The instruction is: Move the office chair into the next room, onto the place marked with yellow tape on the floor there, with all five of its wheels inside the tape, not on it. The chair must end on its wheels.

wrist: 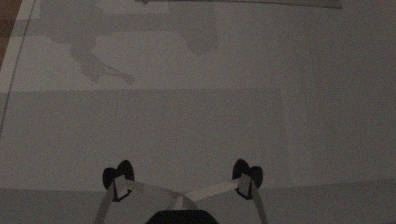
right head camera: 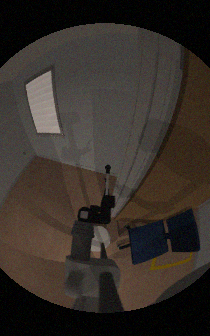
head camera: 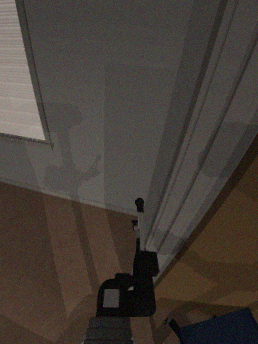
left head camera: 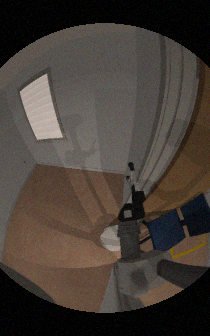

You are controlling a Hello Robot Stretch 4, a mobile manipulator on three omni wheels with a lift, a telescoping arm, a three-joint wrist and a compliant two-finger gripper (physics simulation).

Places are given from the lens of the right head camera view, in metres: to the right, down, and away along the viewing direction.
office chair [right head camera: 147, 241]: 0.50, 0.86, 0.71
brown door [right head camera: 156, 177]: 0.24, 0.05, 0.37
The marked spots on the office chair and the brown door are 0.92 m apart.
